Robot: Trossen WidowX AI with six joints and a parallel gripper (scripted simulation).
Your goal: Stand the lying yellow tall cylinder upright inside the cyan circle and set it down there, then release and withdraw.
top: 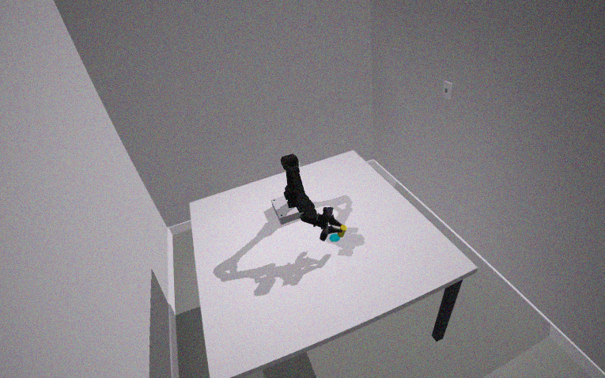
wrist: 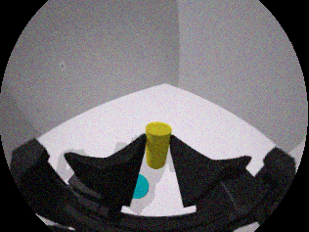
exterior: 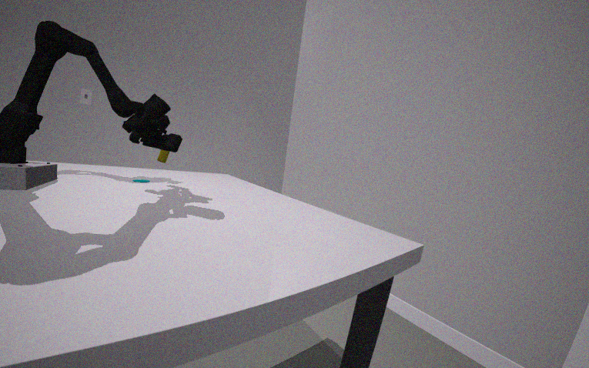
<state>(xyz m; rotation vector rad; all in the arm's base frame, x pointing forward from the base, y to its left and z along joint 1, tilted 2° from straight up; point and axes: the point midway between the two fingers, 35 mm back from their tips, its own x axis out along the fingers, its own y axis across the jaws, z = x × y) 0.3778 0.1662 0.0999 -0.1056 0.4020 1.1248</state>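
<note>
Right now my gripper tip is 13 cm above the cyan circle, 8 cm past it and 3 cm to the left of it. Also, from my gripper tip: yellow cylinder: 2 cm below.
</note>
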